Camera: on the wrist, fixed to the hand. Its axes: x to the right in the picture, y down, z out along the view.
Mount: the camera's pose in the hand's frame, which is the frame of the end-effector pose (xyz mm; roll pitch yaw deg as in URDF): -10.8 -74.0 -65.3 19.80 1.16 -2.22
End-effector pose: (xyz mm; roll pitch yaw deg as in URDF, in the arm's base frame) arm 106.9 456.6 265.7 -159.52 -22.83 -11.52
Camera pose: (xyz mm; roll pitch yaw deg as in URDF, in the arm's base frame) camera 73.3 510.9 341.8 -140.44 -24.68 -9.68
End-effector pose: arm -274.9 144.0 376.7 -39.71 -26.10 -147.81
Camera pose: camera -320.3 232.0 369.3 -18.67 -26.60 -150.55
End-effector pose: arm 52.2 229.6 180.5 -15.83 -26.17 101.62
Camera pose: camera 137.5 256.5 137.5 5.18 -25.63 98.90
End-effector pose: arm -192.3 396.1 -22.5 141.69 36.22 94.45
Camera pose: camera -290.1 382.9 -11.8 163.33 36.65 97.52
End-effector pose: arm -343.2 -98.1 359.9 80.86 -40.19 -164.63
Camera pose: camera -373.2 -161.0 289.2 100.05 -37.81 -163.63
